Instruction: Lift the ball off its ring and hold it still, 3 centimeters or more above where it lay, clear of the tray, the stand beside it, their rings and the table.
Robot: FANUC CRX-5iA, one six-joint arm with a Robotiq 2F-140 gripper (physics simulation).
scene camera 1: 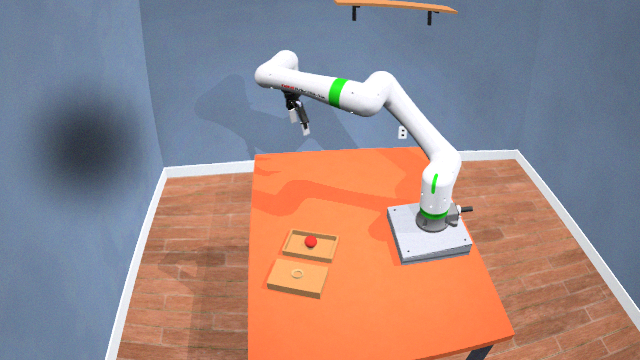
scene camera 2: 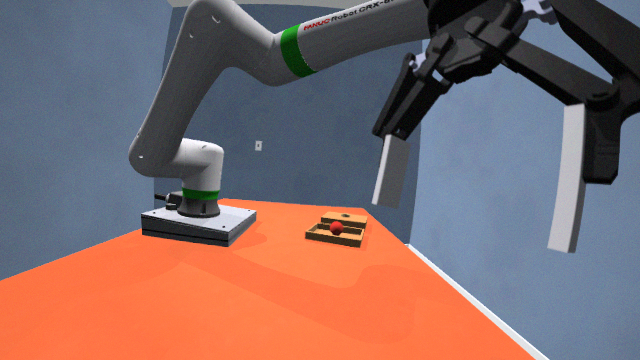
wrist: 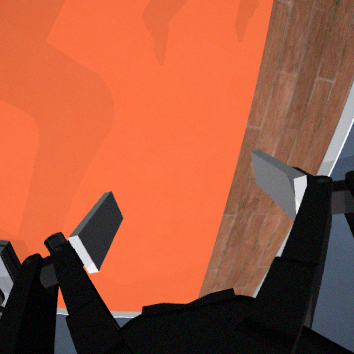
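A red ball sits inside the shallow wooden tray; the ring under it is hidden. Beside the tray stands a wooden stand with an empty ring on its top. My gripper is open and empty. It hangs high above the table, well away from the ball and beyond the tray, on the side far from the stand. The ball and tray do not show in the wrist view.
The orange table bears the tray, the stand and the grey base plate of the arm. A wall shelf hangs at the top. Blue walls stand around the table.
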